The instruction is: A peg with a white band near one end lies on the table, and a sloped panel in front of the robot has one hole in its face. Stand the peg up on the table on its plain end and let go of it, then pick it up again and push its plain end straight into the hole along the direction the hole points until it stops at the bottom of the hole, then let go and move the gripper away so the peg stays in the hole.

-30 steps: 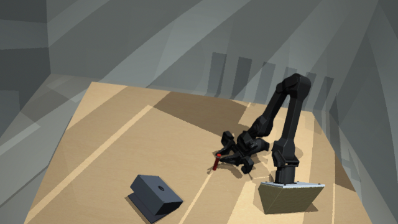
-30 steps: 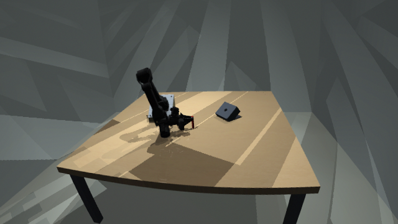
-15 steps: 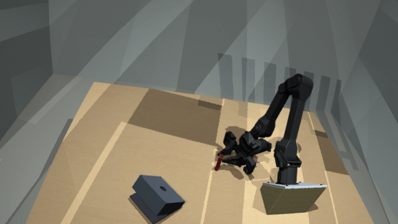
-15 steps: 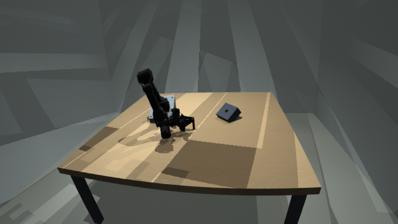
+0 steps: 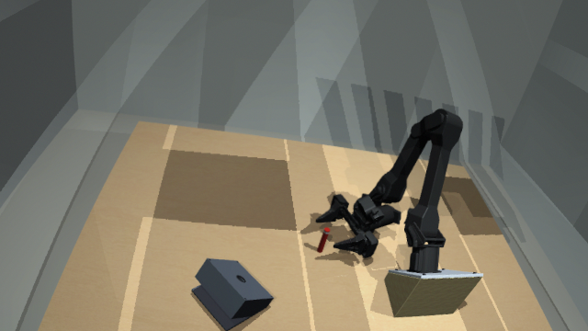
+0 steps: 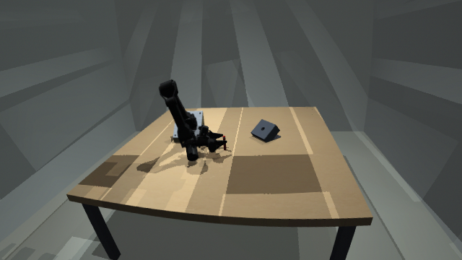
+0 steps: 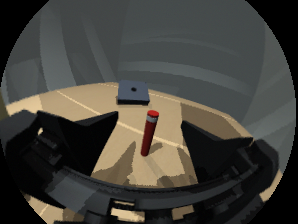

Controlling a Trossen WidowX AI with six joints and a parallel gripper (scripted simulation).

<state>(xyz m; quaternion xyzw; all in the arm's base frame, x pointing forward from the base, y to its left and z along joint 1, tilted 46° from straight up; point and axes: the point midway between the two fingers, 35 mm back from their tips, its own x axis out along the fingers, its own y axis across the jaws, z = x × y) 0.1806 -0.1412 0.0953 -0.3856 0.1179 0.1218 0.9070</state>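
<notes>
The red peg is 1 cm below my gripper tip. Also, from my gripper tip: sloped panel: 22 cm ahead, 15 cm to the left, 3 cm below.
</notes>
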